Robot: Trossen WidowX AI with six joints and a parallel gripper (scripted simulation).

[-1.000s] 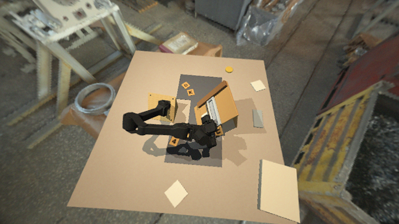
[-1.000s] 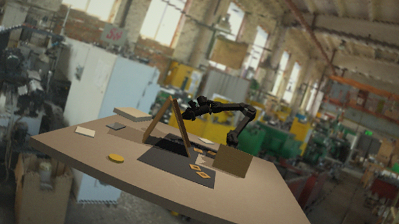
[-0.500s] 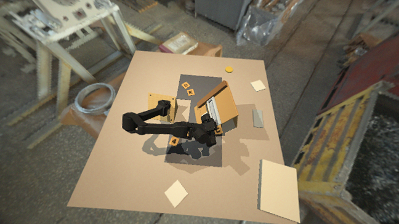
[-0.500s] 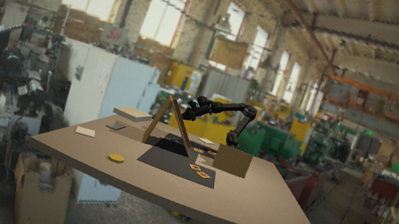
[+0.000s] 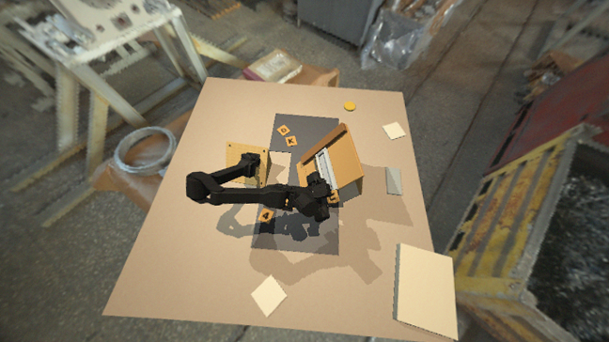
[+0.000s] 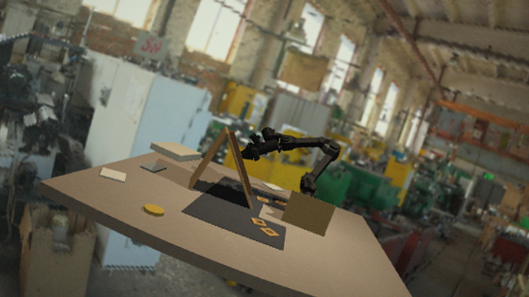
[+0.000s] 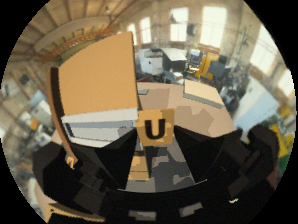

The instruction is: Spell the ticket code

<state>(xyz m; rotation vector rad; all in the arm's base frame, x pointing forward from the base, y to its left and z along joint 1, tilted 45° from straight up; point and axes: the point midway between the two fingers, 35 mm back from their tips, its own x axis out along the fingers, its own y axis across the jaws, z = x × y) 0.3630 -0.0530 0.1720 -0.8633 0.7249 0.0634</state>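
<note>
The white ticket is 9 cm to the left of my gripper tip, 8 cm below it and 8 cm behind it. Round my gripper tip: letter tile: 19 cm behind, 16 cm below, 1 cm to the right; orange tile marked u: right at my gripper tip; dark mat: 19 cm behind, 16 cm to the left, 16 cm below.
</note>
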